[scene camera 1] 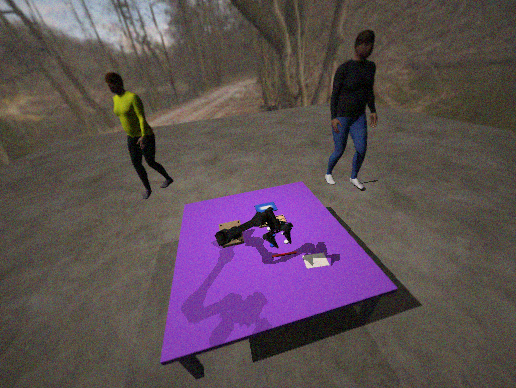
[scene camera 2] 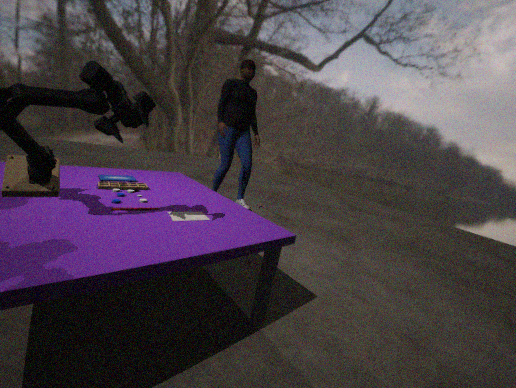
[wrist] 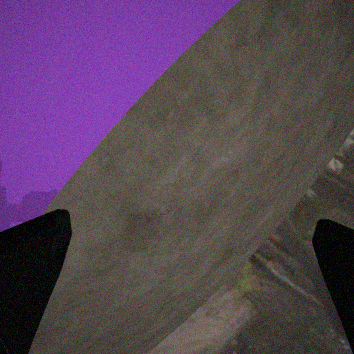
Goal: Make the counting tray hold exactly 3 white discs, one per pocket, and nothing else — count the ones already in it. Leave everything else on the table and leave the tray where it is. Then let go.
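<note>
The tan counting tray (scene camera 1: 282, 218) (scene camera 2: 123, 188) lies near the back of the purple table. Its pockets are too small to tell what they hold. Several loose white discs lie in front of it, among them a near white disc (scene camera 1: 286, 241) (scene camera 2: 143, 200) and one by the tray (scene camera 2: 131, 191). A blue disc (scene camera 1: 272, 245) (scene camera 2: 116, 201) and another blue disc (scene camera 2: 120, 194) lie among them. My gripper (scene camera 1: 283, 245) (scene camera 2: 134, 133) (wrist: 196, 229) is open and empty, high above the table. The tray and discs do not show in the wrist view.
A blue container (scene camera 1: 258, 208) (scene camera 2: 117, 178) stands behind the tray. A thin red stick (scene camera 1: 285, 254) (scene camera 2: 135, 209) and a white card (scene camera 1: 322, 262) (scene camera 2: 190, 217) lie nearer the front. The arm's base plate (scene camera 1: 230, 225) (scene camera 2: 17, 175) is at the left. Two people stand beyond the table.
</note>
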